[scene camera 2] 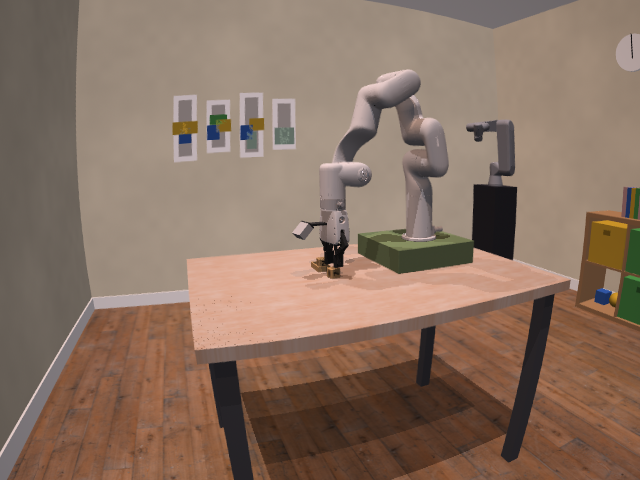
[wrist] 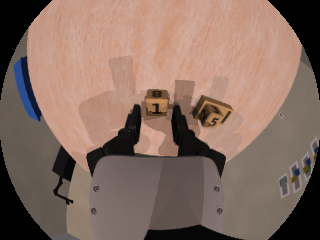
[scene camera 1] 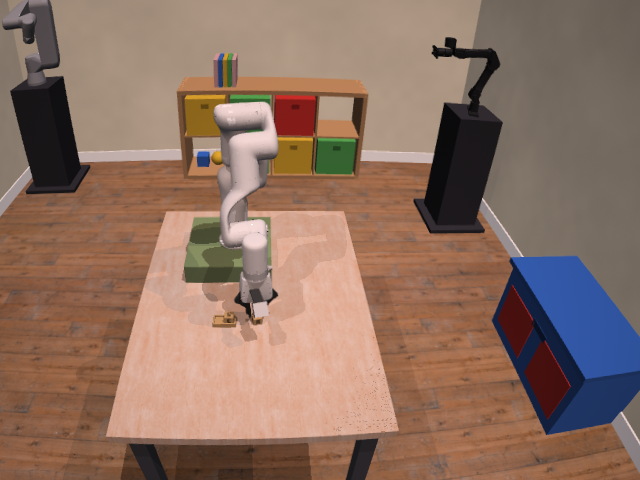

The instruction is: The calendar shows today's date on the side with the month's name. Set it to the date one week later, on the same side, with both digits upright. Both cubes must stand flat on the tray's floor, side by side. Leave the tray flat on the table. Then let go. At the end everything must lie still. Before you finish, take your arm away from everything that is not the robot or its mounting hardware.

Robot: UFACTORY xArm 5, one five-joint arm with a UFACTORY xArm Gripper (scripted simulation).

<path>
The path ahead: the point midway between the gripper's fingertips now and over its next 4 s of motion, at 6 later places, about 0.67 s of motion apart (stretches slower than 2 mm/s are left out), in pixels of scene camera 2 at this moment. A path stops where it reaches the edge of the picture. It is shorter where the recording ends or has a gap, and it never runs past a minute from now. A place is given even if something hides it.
My gripper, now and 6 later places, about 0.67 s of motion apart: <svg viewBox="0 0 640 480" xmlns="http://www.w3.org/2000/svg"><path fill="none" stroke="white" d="M333 265L334 271L333 274L334 260L333 242L332 253L332 272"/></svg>
</path>
